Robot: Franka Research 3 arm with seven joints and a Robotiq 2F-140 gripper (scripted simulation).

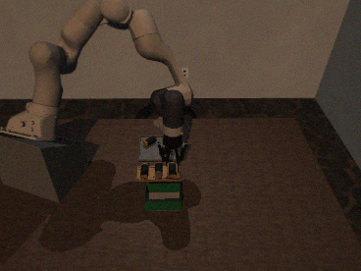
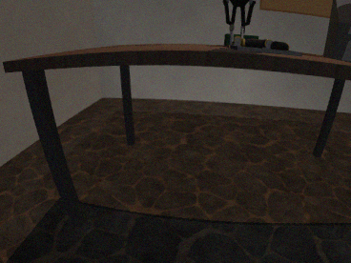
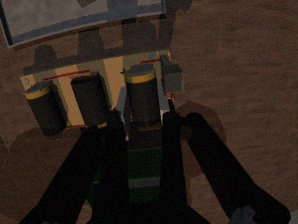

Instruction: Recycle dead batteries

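Right now the yellow bulb is 3 cm ahead of my hand, 4 cm to the left of it and 2 cm above it. Also, from my hand: grey tray 7 cm behind, 18 cm to the left, 5 cm below; green recycling box 4 cm behind, 16 cm to the right, 4 cm below.
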